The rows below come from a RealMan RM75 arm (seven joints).
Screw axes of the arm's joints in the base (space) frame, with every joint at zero. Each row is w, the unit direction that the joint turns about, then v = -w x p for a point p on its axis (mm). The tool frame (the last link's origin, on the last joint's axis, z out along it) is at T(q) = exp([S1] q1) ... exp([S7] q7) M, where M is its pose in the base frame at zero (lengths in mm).
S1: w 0 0 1 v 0.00 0.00 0.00
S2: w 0 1 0 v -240.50 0.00 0.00
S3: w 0 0 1 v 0.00 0.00 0.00
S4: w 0 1 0 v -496.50 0.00 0.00
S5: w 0 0 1 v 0.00 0.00 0.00
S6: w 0 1 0 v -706.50 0.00 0.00
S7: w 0 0 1 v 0.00 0.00 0.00
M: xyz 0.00 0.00 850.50 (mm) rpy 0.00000 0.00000 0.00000 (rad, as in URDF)
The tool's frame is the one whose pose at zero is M.
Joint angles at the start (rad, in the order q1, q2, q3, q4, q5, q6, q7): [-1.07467, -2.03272, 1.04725, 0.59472, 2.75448, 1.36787, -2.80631]
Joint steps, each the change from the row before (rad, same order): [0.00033, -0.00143, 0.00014, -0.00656, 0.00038, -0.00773, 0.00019]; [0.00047, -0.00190, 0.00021, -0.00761, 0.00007, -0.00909, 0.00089]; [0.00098, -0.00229, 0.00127, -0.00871, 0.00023, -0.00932, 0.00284]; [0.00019, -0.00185, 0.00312, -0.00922, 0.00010, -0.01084, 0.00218]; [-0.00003, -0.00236, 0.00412, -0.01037, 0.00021, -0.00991, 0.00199]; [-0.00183, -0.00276, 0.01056, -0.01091, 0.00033, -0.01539, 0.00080]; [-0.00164, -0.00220, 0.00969, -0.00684, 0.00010, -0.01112, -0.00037]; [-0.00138, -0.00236, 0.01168, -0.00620, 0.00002, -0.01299, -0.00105]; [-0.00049, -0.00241, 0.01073, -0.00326, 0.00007, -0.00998, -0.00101]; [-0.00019, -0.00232, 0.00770, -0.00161, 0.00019, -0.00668, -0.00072]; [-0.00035, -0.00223, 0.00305, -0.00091, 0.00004, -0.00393, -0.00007]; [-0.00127, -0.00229, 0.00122, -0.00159, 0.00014, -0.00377, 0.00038]
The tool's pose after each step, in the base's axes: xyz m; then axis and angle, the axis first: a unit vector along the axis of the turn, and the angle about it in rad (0 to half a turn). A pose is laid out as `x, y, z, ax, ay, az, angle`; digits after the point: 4 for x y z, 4 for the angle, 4 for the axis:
-0.1757, 0.4250, -0.0256, -0.8282, -0.5306, 0.1803, 2.7821
-0.1770, 0.4247, -0.0274, -0.8279, -0.5312, 0.1800, 2.7817
-0.1786, 0.4239, -0.0296, -0.8279, -0.5310, 0.1806, 2.7823
-0.1801, 0.4235, -0.0317, -0.8281, -0.5303, 0.1815, 2.7812
-0.1818, 0.4226, -0.0342, -0.8282, -0.5296, 0.1834, 2.7816
-0.1828, 0.4224, -0.0371, -0.8296, -0.5264, 0.1862, 2.7770
-0.1832, 0.4224, -0.0392, -0.8309, -0.5235, 0.1886, 2.7727
-0.1835, 0.4225, -0.0413, -0.8325, -0.5200, 0.1910, 2.7665
-0.1838, 0.4226, -0.0431, -0.8341, -0.5167, 0.1931, 2.7612
-0.1838, 0.4225, -0.0446, -0.8353, -0.5142, 0.1947, 2.7579
-0.1835, 0.4223, -0.0458, -0.8361, -0.5128, 0.1950, 2.7570
-0.1830, 0.4222, -0.0470, -0.8369, -0.5115, 0.1948, 2.7569

